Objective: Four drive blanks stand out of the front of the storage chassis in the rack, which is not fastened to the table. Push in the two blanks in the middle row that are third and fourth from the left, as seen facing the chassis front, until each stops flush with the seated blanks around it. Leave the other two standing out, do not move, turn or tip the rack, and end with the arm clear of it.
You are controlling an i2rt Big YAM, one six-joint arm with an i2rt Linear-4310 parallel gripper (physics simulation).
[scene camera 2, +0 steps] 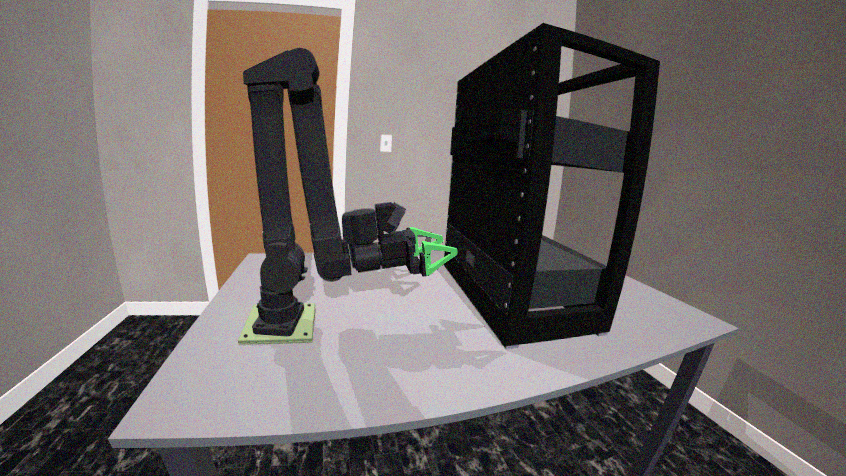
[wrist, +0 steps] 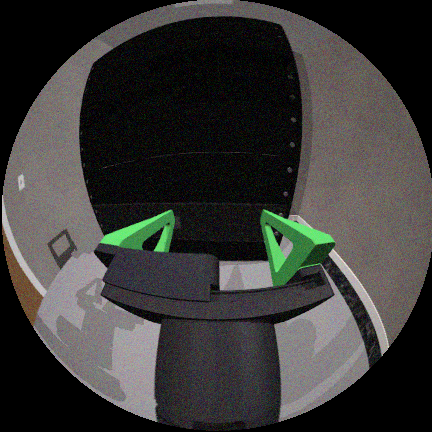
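Where they show: gripper, fingertip midpoint: [scene camera 2: 449, 244] [wrist: 217, 214]; arm's base, link origin: [scene camera 2: 280, 320].
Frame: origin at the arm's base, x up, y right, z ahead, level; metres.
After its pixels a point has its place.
Observation:
The black rack [scene camera 2: 538, 177] @(x 0.340, y 0.087, z 0.493 m) [wrist: 235, 250] @(x 0.030, y -0.015, z 0.470 m) stands upright on the table. The upper dark unit [scene camera 2: 591, 142] @(x 0.421, y 0.046, z 0.628 m), seen through the rack's open side, lines up with a raised ear [scene camera 2: 523, 133] @(x 0.417, y 0.059, z 0.468 m) at the front. The rack front is very dark in both views, and no individual drive blank or row can be made out. My gripper [scene camera 2: 448, 245] @(x 0.174, y -0.043, z 0.370 m) [wrist: 217, 214] @(x 0.174, y -0.043, z 0.370 m) is open and empty, with green fingers spread. It is low in front of the rack, near the height of the lower front panel [scene camera 2: 485, 269] @(x 0.113, y -0.055, z 0.464 m) [wrist: 220, 220] @(x 0.111, y -0.050, z 0.465 m). Whether the fingertips touch the rack cannot be told.
The table [scene camera 2: 224, 402] @(x -0.012, y 0.243, z -0.020 m) [wrist: 135, 360] @(x -0.012, y -0.155, z 0.202 m) carries the rack and the arm's green base plate [scene camera 2: 307, 331] @(x -0.001, y 0.039, z 0.072 m). A lower grey unit [scene camera 2: 567, 287] @(x 0.106, y 0.040, z 0.632 m) sits in the rack's bottom. The folded arm [scene camera 2: 269, 159] @(x 0.344, y 0.033, z 0.012 m) rises left of the rack. Walls and a brown door [scene camera 2: 272, 47] stand behind.

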